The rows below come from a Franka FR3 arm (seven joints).
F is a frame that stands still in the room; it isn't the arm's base.
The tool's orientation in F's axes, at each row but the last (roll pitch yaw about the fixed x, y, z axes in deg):
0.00, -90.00, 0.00
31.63, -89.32, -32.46
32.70, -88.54, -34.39
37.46, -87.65, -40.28
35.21, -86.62, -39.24
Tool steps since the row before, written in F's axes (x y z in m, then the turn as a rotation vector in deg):
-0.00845, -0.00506, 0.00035, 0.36, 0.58, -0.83
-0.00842, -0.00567, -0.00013, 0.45, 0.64, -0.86
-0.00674, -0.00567, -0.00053, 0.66, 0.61, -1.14
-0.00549, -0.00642, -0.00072, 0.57, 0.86, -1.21
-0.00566, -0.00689, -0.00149, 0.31, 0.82, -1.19
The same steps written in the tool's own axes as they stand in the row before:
0.00035, -0.00506, 0.00845, -0.83, 0.58, -0.36
-0.00018, -0.00579, 0.00834, -0.86, 0.64, -0.45
-0.00059, -0.00587, 0.00656, -1.13, 0.61, -0.67
-0.00072, -0.00670, 0.00514, -1.21, 0.86, -0.57
-0.00149, -0.00732, 0.00509, -1.20, 0.80, -0.31

